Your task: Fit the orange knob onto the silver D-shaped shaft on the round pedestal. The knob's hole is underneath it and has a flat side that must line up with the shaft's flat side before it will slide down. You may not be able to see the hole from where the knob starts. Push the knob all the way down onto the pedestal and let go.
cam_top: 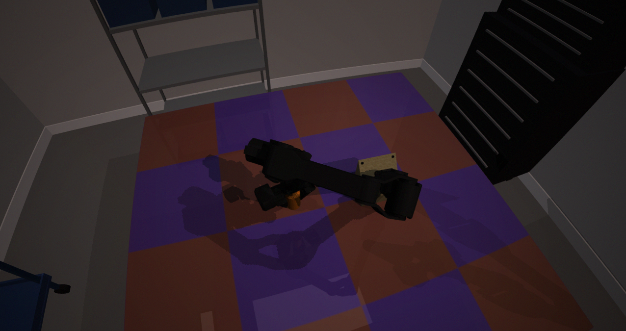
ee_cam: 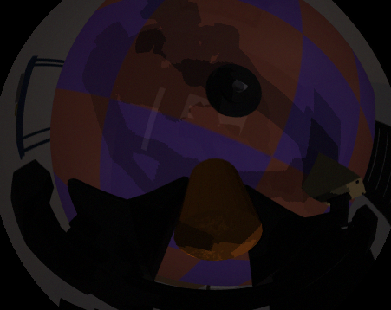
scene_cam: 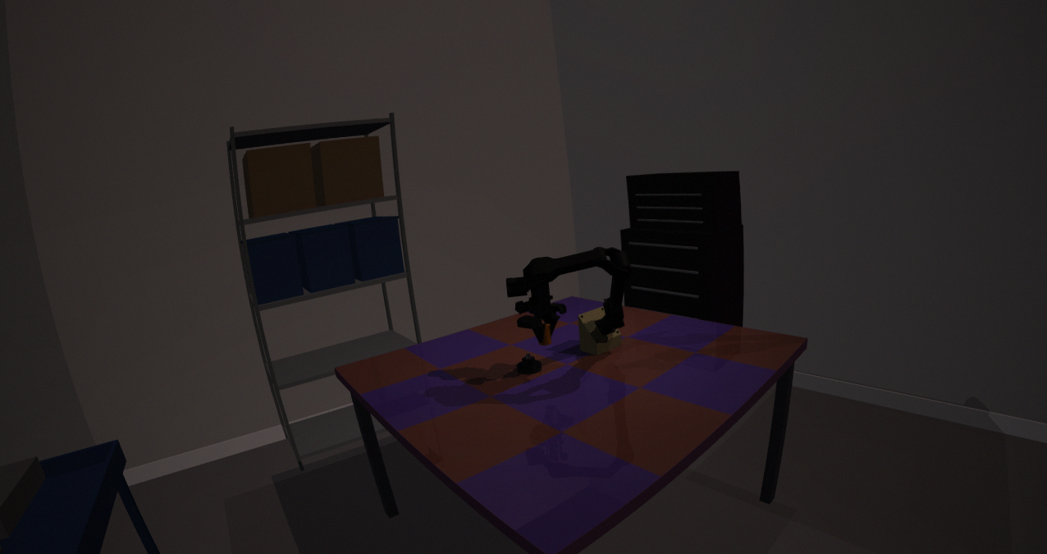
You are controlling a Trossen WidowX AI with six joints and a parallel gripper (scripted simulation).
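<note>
My gripper tip is now 10 cm to the left of the dark round pedestal, 10 cm above it and 1 cm short of it. Round my gripper tip: orange knob 3 cm above.
</note>
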